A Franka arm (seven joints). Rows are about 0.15 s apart.
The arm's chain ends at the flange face. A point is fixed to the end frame.
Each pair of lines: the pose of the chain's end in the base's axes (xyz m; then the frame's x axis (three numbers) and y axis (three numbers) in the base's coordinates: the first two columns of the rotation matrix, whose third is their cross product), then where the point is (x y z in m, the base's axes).
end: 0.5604, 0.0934, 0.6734, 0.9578, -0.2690, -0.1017, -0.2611, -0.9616, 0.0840
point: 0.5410 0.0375 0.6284
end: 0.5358, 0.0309, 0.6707, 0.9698, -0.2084, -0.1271, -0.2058, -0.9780, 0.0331
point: 0.5189 -0.0234 0.6228
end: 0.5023, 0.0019, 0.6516, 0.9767, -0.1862, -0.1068, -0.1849, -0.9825, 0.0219
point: 0.4877 -0.0524 0.6030
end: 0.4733, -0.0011, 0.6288, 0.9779, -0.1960, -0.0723, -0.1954, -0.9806, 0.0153
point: 0.4598 -0.0553 0.5797
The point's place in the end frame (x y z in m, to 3 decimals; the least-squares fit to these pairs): 0.001 0.055 0.050
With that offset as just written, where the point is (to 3 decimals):
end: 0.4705, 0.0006, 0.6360, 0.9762, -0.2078, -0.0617, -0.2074, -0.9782, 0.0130
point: 0.457 -0.053 0.587
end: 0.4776, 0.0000, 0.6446, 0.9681, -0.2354, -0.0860, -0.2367, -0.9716, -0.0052
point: 0.461 -0.052 0.594
